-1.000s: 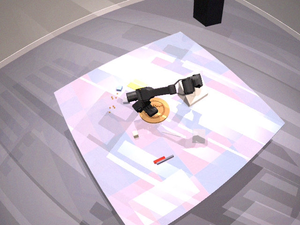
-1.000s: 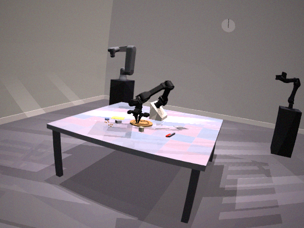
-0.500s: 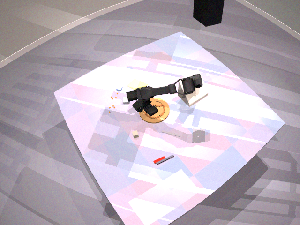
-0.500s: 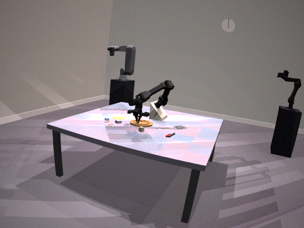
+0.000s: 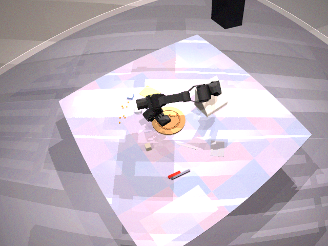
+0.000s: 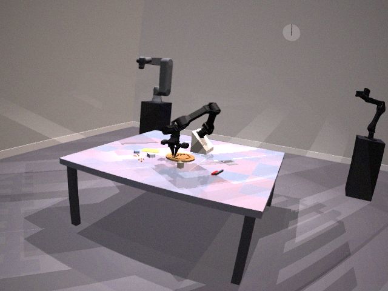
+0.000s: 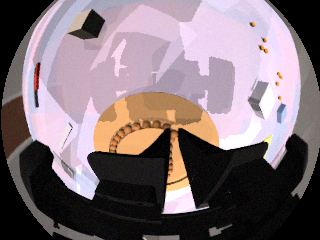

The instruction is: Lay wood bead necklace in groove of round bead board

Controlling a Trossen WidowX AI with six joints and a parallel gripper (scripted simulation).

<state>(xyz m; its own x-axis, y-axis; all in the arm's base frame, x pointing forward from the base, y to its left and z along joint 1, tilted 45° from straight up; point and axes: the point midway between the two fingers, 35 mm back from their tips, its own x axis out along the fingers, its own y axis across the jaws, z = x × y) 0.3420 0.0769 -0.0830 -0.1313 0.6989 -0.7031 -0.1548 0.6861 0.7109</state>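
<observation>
My gripper tip is now 60 mm past the round bead board, 10 mm to the right of it and 10 mm above it. The rest, counted from my gripper tip: cream cube: 120 mm ahead, 130 mm to the left; then white block: 70 mm ahead, 140 mm to the right, 10 mm below; then thin rod: 70 mm behind, 220 mm to the left, 20 mm below.
</observation>
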